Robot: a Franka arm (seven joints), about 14 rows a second.
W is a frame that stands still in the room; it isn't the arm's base.
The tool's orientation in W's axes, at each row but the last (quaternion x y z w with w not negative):
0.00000 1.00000 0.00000 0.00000
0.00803 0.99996 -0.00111 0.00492
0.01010 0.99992 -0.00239 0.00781
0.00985 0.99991 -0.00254 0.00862
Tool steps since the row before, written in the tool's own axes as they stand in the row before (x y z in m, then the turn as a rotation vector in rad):
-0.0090 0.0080 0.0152 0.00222 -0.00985 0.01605
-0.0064 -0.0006 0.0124 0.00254 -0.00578 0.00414
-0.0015 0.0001 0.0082 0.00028 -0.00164 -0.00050
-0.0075 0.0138 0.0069 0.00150 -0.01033 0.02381
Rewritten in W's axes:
0.0090 0.0080 -0.0152 -0.00222 -0.00985 -0.01605
0.0065 -0.0007 -0.0123 -0.00259 -0.00575 -0.00415
0.0016 0.0000 -0.0082 -0.00032 -0.00163 0.00050
0.0079 0.0136 -0.0068 -0.00129 -0.01042 -0.02378

